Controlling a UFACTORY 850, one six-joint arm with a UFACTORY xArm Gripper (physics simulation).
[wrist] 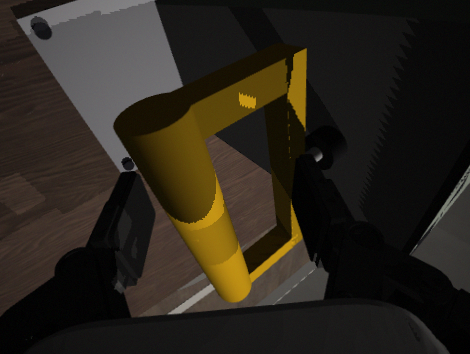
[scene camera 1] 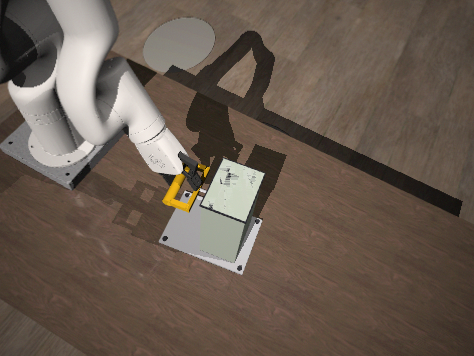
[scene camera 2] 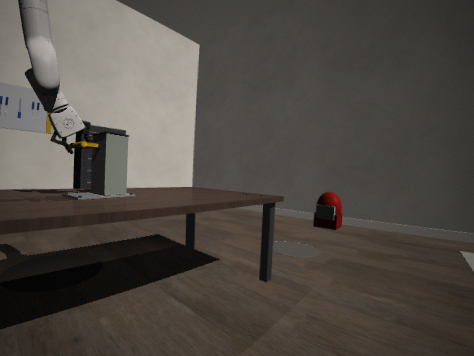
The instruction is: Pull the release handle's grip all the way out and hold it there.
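Note:
The release handle is a yellow frame with a thick round grip (scene camera 1: 175, 192) (scene camera 2: 86, 145) (wrist: 192, 200) on its outer side. A short metal shaft (wrist: 316, 154) joins its back bar to a tall pale green box (scene camera 1: 235, 190) (scene camera 2: 116, 162); the back bar stands close to the box's dark face. My gripper (scene camera 1: 187, 188) (scene camera 2: 80, 144) (wrist: 220, 185) is open, with its fingers on either side of the handle. In the wrist view the left finger is apart from the grip; the right finger is at the back bar, beside the shaft. Whether it touches the bar is unclear.
The box stands on a light base plate (scene camera 1: 180, 230) (scene camera 2: 75, 195) (wrist: 100, 60) with dark bolts, on the brown wooden table (scene camera 1: 325, 260) (scene camera 2: 200, 197). The arm's grey mount (scene camera 1: 70, 176) is at the table's left. A red object (scene camera 2: 329, 210) is beyond the table.

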